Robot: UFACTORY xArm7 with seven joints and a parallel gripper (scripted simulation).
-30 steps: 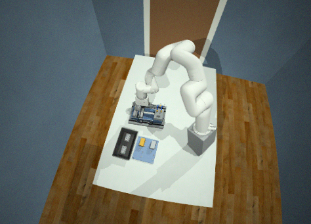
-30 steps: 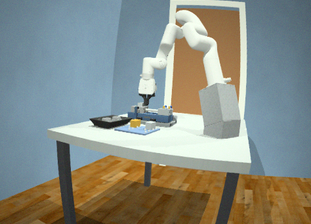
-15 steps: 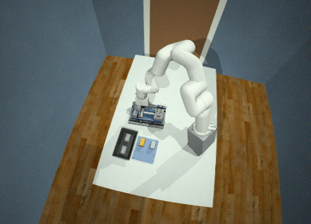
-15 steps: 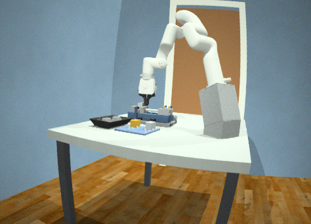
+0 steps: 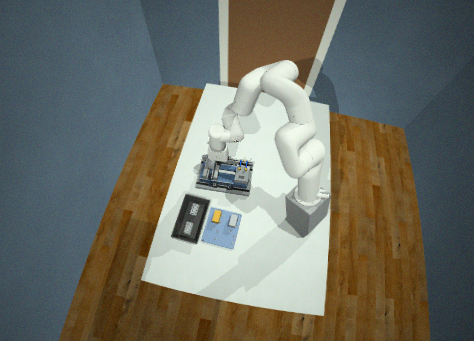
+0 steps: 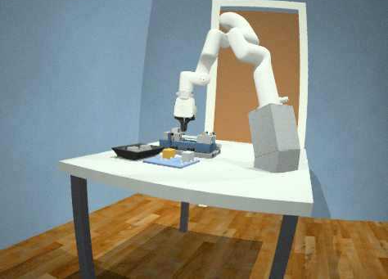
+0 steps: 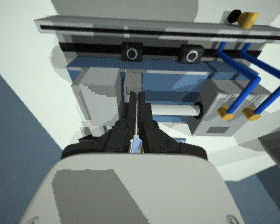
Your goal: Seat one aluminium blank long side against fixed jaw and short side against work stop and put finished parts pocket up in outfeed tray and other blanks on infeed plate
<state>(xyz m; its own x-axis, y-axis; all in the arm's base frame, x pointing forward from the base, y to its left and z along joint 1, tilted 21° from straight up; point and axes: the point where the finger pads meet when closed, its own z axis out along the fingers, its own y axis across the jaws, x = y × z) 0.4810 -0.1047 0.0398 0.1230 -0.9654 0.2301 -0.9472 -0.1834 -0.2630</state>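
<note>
My hand is 60 mm short of the fixed jaw, 40 mm to the right of it and 40 mm above it. Round my hand: vise 40 mm behind, 30 mm to the left, 80 mm below; then hosed end block 130 mm behind, 20 mm to the left, 40 mm below; then grey rail 30 mm behind, 60 mm to the right, 90 mm below.
</note>
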